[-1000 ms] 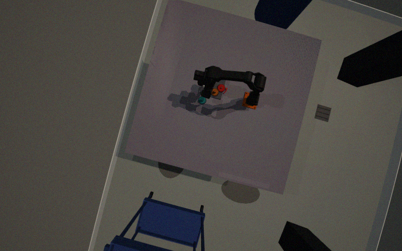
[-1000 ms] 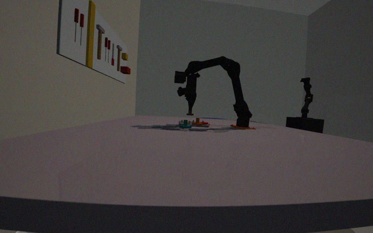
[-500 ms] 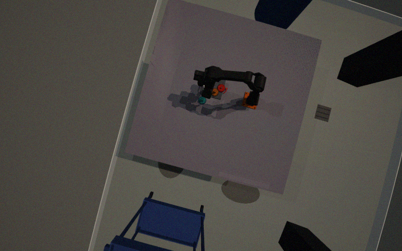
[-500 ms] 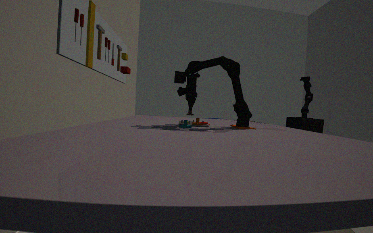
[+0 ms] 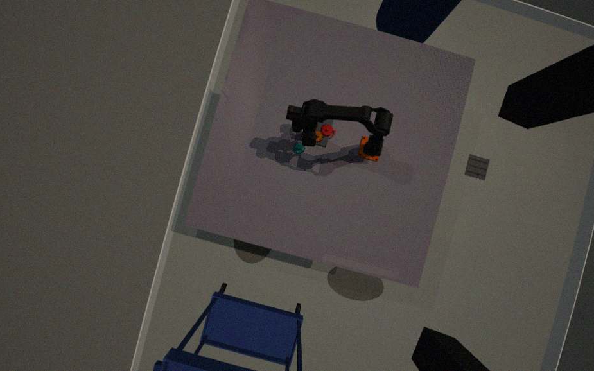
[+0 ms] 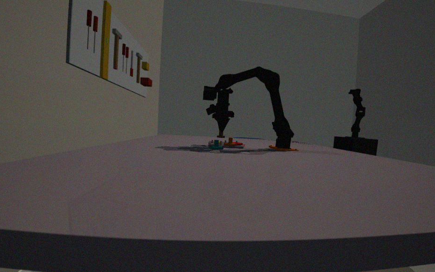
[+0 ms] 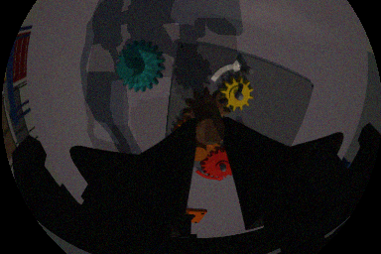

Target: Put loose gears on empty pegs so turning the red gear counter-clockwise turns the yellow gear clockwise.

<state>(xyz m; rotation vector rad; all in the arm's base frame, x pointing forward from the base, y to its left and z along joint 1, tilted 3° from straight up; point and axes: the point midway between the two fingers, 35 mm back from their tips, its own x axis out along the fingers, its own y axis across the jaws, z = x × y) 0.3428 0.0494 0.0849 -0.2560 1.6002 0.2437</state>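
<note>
The orange gear lies 5 cm below my gripper tip, 5 cm behind it and 1 cm to the right of it. Round my gripper tip: red gear 9 cm behind, 6 cm to the right, 6 cm below; then teal gear 9 cm to the left, 6 cm below, 2 cm ahead; then small brown gear 1 cm below.
</note>
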